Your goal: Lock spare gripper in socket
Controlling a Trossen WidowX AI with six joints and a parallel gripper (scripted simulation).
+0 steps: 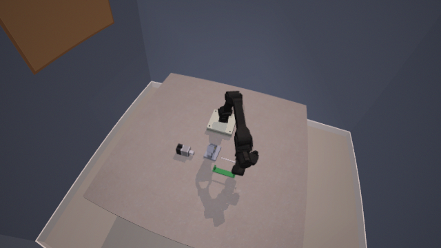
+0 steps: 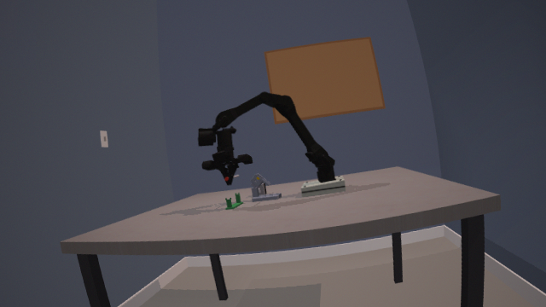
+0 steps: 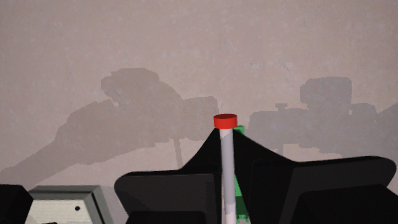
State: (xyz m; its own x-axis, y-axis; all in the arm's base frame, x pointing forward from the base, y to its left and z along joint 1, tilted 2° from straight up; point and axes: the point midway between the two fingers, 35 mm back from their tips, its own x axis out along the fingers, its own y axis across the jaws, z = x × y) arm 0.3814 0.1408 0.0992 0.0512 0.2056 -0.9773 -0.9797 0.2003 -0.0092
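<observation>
Right now the green cradle is 100 mm to the right of my gripper tip, 70 mm below it and 10 mm ahead of it. From my gripper tip the other things lie so: mount block (190 mm to the right, 110 mm behind, 40 mm below); then spare gripper (350 mm to the right, 90 mm behind, 70 mm below).
</observation>
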